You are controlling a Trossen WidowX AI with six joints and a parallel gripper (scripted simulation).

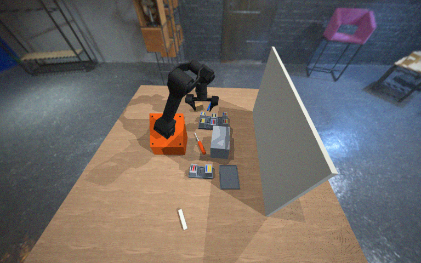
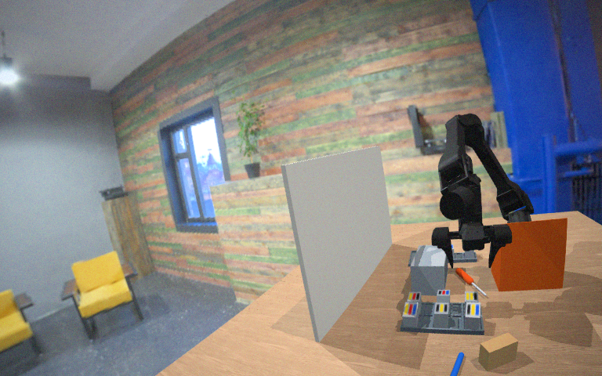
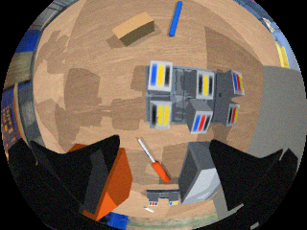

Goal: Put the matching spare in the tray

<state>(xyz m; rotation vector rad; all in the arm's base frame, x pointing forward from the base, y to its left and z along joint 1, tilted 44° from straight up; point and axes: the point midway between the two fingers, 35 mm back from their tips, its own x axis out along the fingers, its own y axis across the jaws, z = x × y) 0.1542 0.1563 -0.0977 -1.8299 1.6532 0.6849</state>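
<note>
My gripper tip is 9 cm above the grey spare. Also, from my gripper tip: blue pen 22 cm to the left, 13 cm below, 2 cm ahead; then grey mounted unit 15 cm to the right, 13 cm ahead, 8 cm below; then tan block 16 cm to the left, 11 cm below, 6 cm behind.
</note>
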